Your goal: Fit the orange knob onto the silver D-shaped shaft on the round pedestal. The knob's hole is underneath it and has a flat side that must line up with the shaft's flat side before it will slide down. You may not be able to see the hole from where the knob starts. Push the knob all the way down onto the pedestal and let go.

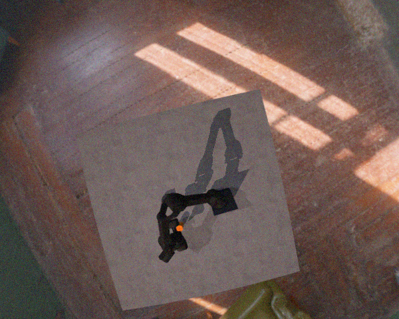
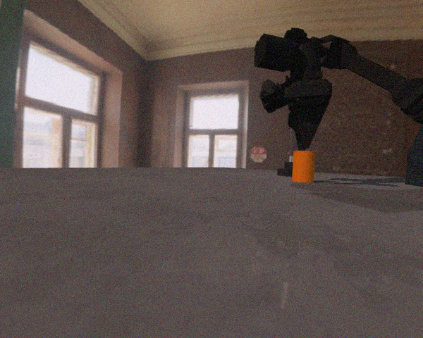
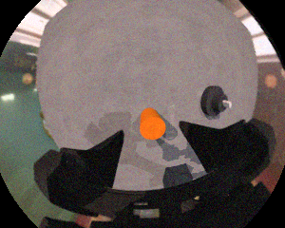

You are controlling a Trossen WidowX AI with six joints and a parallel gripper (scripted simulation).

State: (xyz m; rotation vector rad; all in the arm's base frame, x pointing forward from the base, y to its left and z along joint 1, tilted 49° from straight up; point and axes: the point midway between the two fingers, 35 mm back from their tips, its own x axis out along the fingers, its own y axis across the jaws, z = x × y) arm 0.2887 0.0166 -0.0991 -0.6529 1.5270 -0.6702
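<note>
The orange knob lies 20 mm below my gripper tip. Round my gripper tip: round pedestal (190 mm to the right, 30 mm below, 20 mm ahead).
</note>
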